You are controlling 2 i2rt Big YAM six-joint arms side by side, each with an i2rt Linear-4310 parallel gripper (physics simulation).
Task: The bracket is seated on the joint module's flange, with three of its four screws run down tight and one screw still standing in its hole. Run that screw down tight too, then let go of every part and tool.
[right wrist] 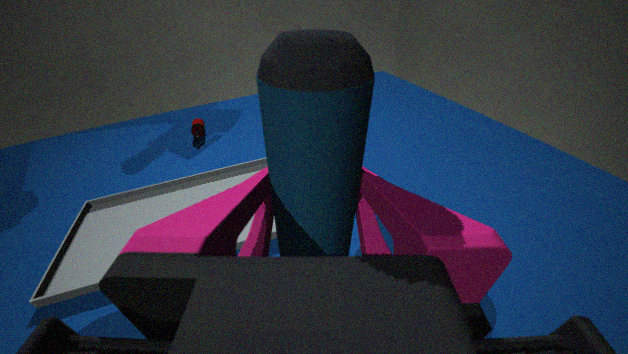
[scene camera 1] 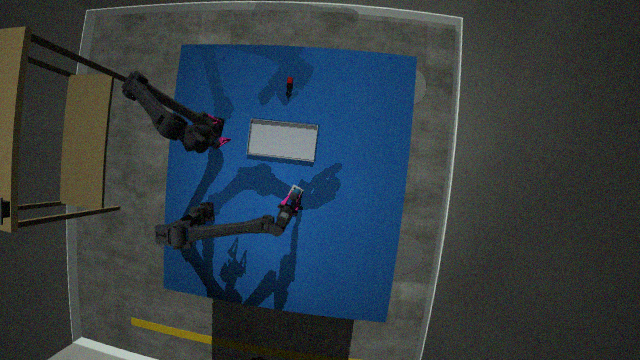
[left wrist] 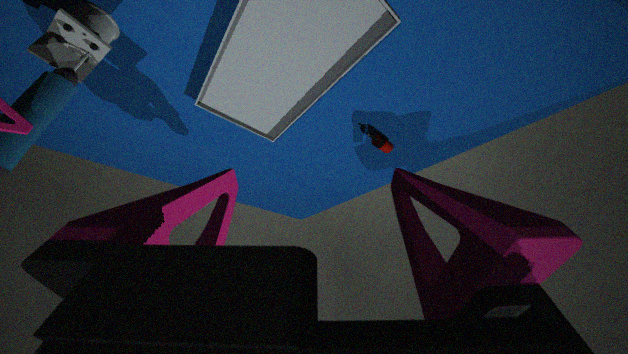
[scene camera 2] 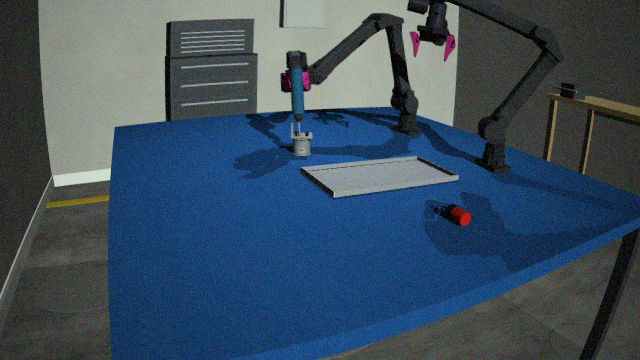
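Where they show: left gripper, fingertip midpoint: (scene camera 1: 225, 131) (left wrist: 314, 177) (scene camera 2: 429, 58); right gripper, fingertip midpoint: (right wrist: 314, 175) (scene camera 1: 296, 192) (left wrist: 28, 135) (scene camera 2: 296, 85); left arm's base at its link origin: (scene camera 1: 216, 127) (scene camera 2: 492, 167); right arm's base at its link origin: (scene camera 1: 207, 211) (scene camera 2: 406, 131).
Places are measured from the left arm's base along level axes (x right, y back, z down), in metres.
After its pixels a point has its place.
Observation:
The grey bracket (scene camera 2: 308, 135) {y -0.589, x 0.253, z -0.068 m} (left wrist: 80, 33) {y -0.583, x 0.277, z -0.066 m} sits on the round joint module (scene camera 2: 301, 148) {y -0.613, x 0.252, z -0.026 m} (left wrist: 107, 26) {y -0.584, x 0.261, z -0.021 m}, which stands upright on the blue table. Dark screw heads show in the bracket's face in the left wrist view. My right gripper (scene camera 2: 296, 81) {y -0.631, x 0.258, z -0.237 m} (right wrist: 314, 175) {y -0.631, x 0.258, z -0.237 m} is shut on the blue screwdriver (scene camera 2: 297, 102) {y -0.630, x 0.248, z -0.181 m} (left wrist: 42, 110) {y -0.609, x 0.257, z -0.205 m} (right wrist: 316, 130) {y -0.628, x 0.290, z -0.279 m}, held nearly upright above the bracket. Its thin shaft reaches down to the bracket near one corner; the screw under the tip is too small to make out. My left gripper (scene camera 1: 223, 131) {y -0.270, x 0.048, z -0.353 m} (scene camera 2: 431, 58) {y -0.270, x 0.048, z -0.353 m} (left wrist: 314, 177) {y -0.270, x 0.048, z -0.353 m} is open and empty, high above the table.
A shallow grey tray (scene camera 1: 282, 141) {y -0.446, x 0.002, z -0.004 m} (scene camera 2: 380, 177) {y -0.456, x -0.026, z -0.004 m} (left wrist: 295, 55) {y -0.398, x -0.014, z -0.004 m} (right wrist: 120, 220) {y -0.309, x -0.025, z -0.004 m} lies beside the joint module. A dark tool with a red end (scene camera 1: 289, 83) {y -0.414, x -0.346, z -0.034 m} (scene camera 2: 460, 216) {y -0.420, x -0.384, z -0.025 m} (left wrist: 382, 144) {y -0.402, x -0.343, z -0.031 m} (right wrist: 198, 127) {y -0.417, x -0.330, z -0.029 m} lies on the table beyond the tray. A wooden bench (scene camera 1: 86, 142) stands off the table.

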